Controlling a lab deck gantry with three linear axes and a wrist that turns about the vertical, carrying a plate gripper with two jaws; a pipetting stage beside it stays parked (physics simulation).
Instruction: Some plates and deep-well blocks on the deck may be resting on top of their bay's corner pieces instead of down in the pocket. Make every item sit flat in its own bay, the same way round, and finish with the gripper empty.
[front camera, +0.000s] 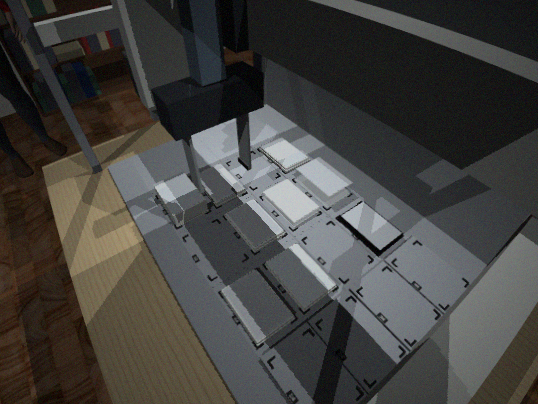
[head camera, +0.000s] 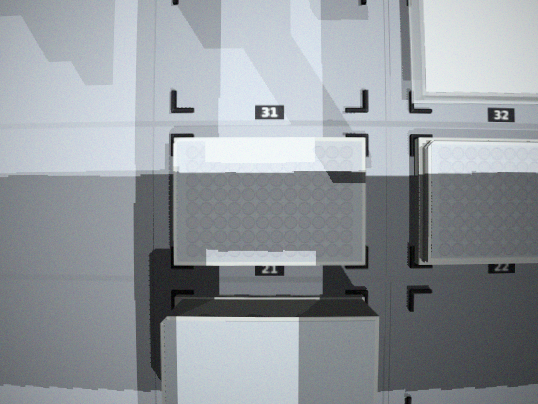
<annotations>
My gripper (front camera: 222, 175) is 59 cm from the lens. A clear deep block (front camera: 324, 183): 75 cm from the lens.
</annotations>
